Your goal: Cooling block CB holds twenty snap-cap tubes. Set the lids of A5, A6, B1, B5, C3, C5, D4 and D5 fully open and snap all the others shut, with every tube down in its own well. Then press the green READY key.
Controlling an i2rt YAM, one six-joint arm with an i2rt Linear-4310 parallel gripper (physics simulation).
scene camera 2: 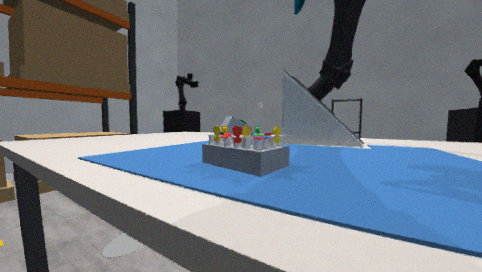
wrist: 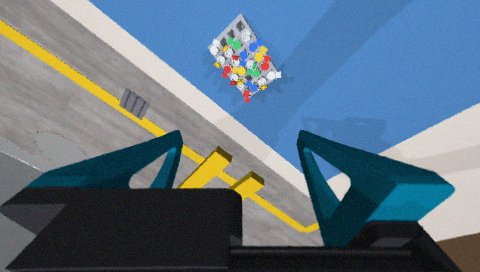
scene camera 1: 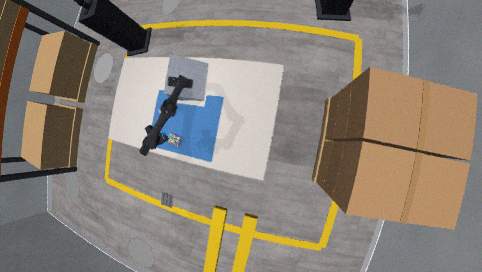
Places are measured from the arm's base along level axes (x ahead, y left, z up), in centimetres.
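Pixels of known places: gripper, fingertip midpoint: [scene camera 2: 265, 2] [wrist: 239, 136] [scene camera 1: 163, 140]; arm's base, link origin: [scene camera 2: 311, 97] [scene camera 1: 180, 82].
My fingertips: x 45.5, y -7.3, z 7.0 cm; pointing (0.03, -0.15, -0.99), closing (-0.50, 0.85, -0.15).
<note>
Ahead of a thing's pixels: the offset from my fingertips to its top centre. "spot": to the spot under its first point. Level surfaces: height alone.
The grey cooling block {dx -1.3, dy -3.3, dz -19.8 cm} [scene camera 1: 174, 139] [scene camera 2: 232, 159] [wrist: 235, 29] stands on the blue mat {dz -22.8 cm} [scene camera 1: 197, 142] [scene camera 2: 345, 200] [wrist: 380, 60]. Its tubes carry red, yellow, green, blue and white lids. In scene camera 2, several lids stand upright, including a red lid {dx +2.4, dy -3.1, dz -16.9 cm} [scene camera 2: 237, 132] and a yellow lid {dx +0.0, dy +1.9, dz -16.9 cm} [scene camera 2: 277, 131]; a red lid {spot: dx +4.2, dy +0.7, dz -18.3 cm} [scene camera 2: 261, 138] lies flat. Well labels and many lid states are too small to tell. The READY housing {dx -24.4, dy -14.4, dz -14.4 cm} [scene camera 2: 230, 121] shows partly behind the block, with a bit of green. My gripper [wrist: 239, 136] is open and empty, high above the mat beside the block.
A slanted metal wedge [scene camera 1: 195, 70] [scene camera 2: 315, 122] carries the arm's base at the back of the white table {dz -23.1 cm} [scene camera 1: 250, 120] [scene camera 2: 130, 200]. In scene camera 1, the arm [scene camera 1: 168, 107] reaches over the mat and covers part of it. Large cartons [scene camera 1: 390, 115] stand off to the right.
</note>
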